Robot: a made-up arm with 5 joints. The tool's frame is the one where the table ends. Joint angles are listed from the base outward.
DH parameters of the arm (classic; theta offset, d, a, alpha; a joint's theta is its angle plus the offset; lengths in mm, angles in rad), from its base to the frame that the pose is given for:
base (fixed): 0 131 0 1.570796
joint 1: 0 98 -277 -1.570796
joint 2: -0.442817 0 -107.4 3.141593
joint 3: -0.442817 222 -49 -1.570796
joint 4: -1.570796 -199 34 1.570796
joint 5: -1.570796 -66 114 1.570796
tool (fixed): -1.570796 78 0 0
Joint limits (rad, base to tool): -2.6..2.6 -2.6..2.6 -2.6..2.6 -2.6..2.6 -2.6..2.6
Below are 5 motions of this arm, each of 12 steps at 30 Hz.
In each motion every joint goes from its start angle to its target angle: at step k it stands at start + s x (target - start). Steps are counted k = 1, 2, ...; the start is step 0. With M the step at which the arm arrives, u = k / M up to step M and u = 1 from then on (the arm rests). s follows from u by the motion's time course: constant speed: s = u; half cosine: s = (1 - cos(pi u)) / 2; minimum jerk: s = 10 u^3 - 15 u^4 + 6 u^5.
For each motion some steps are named. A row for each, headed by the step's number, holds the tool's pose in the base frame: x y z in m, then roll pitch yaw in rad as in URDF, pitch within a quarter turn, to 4 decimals.
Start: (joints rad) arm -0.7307 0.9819 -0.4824 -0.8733 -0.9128
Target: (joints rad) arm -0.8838 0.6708 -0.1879 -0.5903 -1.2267
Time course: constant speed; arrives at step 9
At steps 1, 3, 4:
1: -0.5461 -0.0434 0.3621 1.9793 0.6754 2.1432
3: -0.5175 -0.0172 0.3709 2.1020 0.7086 2.0375
4: -0.5029 -0.0060 0.3740 2.1599 0.7302 1.9843

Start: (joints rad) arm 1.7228 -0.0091 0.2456 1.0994 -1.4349
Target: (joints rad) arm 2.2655 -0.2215 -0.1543 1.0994 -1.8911
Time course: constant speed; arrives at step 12
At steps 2, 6, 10, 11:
2: 0.2257 0.0980 -0.2618 -1.8528 -0.2177 -3.0383
6: 0.2966 0.0817 -0.2100 -1.6254 -0.0427 -3.0687
10: 0.3539 0.0674 -0.1406 -1.4082 0.1347 -3.0965
11: 0.3656 0.0643 -0.1210 -1.3555 0.1793 -3.1034

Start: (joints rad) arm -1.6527 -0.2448 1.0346 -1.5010 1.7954
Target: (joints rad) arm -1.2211 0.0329 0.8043 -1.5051 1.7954
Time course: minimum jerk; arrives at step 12
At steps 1, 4, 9, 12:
1: -0.2838 0.2400 0.3352 2.6184 -0.0593 -3.0747
4: -0.3009 0.2524 0.3422 2.5204 0.0354 -3.0780
9: -0.3844 0.2690 0.3575 2.1868 0.3495 -3.0900
12: -0.4003 0.2680 0.3573 2.1357 0.3964 -3.0920

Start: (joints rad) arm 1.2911 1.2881 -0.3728 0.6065 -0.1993
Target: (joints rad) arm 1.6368 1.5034 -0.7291 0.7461 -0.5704
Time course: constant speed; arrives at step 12
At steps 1, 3, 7, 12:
1: -0.0324 -0.2540 -0.5126 -1.0572 -0.0355 2.2013
3: 0.0036 -0.2871 -0.4939 -0.9844 0.0667 2.2448
7: 0.0713 -0.3448 -0.4408 -0.8161 0.2703 2.3220
12: 0.1408 -0.3974 -0.3505 -0.5634 0.5178 2.4117

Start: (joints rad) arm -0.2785 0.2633 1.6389 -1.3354 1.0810
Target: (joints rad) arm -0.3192 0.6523 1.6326 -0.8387 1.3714
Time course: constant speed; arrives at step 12
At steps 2, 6, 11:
2: -0.1939 0.1190 -0.1426 -1.9955 1.2059 -2.1316
6: -0.2351 0.1303 -0.1460 -1.8942 1.1162 -1.7783
11: -0.2847 0.1315 -0.1488 -1.8503 0.9925 -1.4220

